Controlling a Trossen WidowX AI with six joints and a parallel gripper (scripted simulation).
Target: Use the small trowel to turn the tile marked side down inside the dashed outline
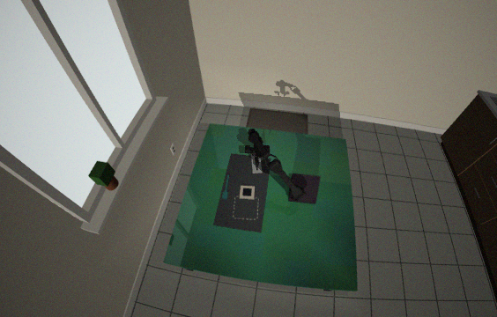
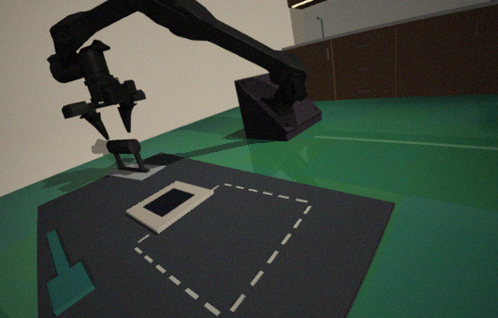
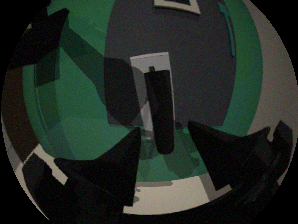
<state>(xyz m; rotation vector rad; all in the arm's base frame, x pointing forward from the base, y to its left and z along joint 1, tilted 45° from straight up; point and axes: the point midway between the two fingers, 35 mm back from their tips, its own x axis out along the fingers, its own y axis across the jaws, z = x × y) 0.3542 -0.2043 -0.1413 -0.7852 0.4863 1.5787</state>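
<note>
Now: gripper tip 6 cm above the trowel and 2 cm to the right of it. From my gripper tip the other things lie so: dark mat: 26 cm to the left, 12 cm below, 5 cm ahead; teal piece: 29 cm to the left, 18 cm ahead, 10 cm below; tile: 28 cm to the left, 10 cm below, 2 cm ahead.
</note>
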